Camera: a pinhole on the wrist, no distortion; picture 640 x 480 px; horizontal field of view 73.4 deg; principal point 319.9 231.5 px. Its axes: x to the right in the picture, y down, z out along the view. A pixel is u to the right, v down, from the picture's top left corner.
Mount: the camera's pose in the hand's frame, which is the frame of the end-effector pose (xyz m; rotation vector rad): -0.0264 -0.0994 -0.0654 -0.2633 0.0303 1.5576
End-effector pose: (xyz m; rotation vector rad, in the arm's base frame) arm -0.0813 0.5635 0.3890 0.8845 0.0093 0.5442
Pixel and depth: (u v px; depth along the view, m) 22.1 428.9 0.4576
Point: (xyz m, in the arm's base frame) -0.1078 -0.0407 0.3437
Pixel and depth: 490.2 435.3 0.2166
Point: -0.2031 0.4204 0.4466
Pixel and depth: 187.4 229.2 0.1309
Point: -0.0536 0.4337 0.3394
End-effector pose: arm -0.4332 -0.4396 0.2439 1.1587 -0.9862 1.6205
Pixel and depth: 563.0 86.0 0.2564
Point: -0.4808 -0.6196 0.3000
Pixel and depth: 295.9 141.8 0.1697
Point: -0.3298 -0.5201 0.2625
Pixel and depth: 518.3 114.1 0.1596
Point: -0.4140 -0.5186 0.2589
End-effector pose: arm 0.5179 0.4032 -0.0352 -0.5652 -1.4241 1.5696
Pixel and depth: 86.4 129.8 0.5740
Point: 0.1366 0.0933 0.3807
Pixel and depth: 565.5 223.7 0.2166
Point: 0.4224 0.3000 -0.0787
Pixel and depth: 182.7 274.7 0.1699
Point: 0.5016 0.2780 0.0875
